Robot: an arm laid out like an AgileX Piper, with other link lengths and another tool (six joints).
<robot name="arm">
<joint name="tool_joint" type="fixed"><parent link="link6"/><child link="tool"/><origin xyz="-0.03 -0.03 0.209" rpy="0.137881 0 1.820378"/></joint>
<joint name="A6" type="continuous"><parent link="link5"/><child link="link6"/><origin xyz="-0.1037 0 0" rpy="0 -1.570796 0"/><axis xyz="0 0 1"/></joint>
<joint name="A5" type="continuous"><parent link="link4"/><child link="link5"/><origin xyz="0 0 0" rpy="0 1.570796 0"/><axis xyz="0 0 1"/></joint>
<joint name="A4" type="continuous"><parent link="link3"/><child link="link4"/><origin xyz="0.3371 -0.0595 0" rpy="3.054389 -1.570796 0"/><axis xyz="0 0 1"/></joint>
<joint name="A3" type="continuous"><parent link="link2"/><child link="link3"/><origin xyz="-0.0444 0.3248 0" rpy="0 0 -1.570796"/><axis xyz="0 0 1"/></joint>
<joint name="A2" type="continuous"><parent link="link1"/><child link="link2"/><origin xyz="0 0 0" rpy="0 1.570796 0"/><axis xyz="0 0 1"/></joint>
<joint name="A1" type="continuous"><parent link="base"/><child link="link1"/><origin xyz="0 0 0.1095" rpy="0 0 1.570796"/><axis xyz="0 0 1"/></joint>
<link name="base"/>
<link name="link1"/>
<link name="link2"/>
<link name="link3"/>
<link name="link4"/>
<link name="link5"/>
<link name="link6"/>
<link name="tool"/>
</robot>
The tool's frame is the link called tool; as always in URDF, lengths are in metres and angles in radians. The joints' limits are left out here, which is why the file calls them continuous.
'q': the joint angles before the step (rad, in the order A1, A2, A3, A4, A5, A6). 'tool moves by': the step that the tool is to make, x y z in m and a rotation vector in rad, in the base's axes. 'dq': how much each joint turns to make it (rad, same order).
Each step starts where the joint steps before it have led.
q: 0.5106 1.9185 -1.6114 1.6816 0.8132 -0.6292
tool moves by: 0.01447 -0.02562 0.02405 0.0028 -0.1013 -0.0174
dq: -0.0479 -0.0338 0.0001 0.0001 0.0269 -0.0741
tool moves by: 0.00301 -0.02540 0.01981 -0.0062 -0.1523 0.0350
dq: -0.0575 -0.0227 -0.0001 -0.0001 0.0909 -0.1336
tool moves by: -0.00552 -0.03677 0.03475 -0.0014 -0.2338 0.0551
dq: -0.0820 -0.0422 0.0000 -0.0001 0.1423 -0.1912
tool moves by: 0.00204 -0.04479 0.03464 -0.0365 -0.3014 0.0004
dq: -0.0890 -0.0576 0.0001 -0.0231 0.0994 -0.2369
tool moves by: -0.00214 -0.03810 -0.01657 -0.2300 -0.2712 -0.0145
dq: -0.0497 -0.0723 -0.0023 -0.2239 0.0237 -0.1550
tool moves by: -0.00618 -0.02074 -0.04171 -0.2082 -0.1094 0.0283
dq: -0.0037 -0.0260 0.0065 -0.2021 0.0237 -0.0615
